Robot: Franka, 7 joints.
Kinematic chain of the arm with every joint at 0, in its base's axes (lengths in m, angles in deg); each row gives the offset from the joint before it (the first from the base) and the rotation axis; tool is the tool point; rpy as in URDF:
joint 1: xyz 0 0 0.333 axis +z
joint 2: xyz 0 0 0 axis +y
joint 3: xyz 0 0 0.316 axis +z
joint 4: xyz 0.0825 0 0 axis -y
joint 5: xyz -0.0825 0 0.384 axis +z
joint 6: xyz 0 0 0 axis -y
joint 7: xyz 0.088 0 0 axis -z
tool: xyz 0 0 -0.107 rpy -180 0 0
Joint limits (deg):
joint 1: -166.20..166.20
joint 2: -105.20..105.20
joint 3: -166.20..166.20
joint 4: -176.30..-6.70
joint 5: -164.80..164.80
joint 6: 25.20..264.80
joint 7: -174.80..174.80
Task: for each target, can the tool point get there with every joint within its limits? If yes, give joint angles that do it. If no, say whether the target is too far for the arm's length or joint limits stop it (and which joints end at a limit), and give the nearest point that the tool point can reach.
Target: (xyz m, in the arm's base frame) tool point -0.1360 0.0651 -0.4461
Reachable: no: joint limits stop it (at a limit: joint 2) | nearest point -0.1548 0.0741 -0.3489 | short by 0.099 m
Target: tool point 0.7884 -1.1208 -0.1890
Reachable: no: too far | nearest point 0.4612 -0.6557 0.0276 | short by 0.608 m
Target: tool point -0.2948 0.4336 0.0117
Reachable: yes | joints -26.56 -72.28 135.26 -93.78 -104.17 219.05 25.62
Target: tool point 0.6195 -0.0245 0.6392
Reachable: yes | joints 65.94 62.13 -99.28 -100.21 -119.43 106.20 42.36
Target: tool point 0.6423 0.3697 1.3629
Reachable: no: too far | nearest point 0.4343 0.2500 1.0293 | short by 0.411 m
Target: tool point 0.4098 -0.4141 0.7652
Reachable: yes | joints 86.44 -64.68 -77.71 -73.61 98.03 72.68 -45.53
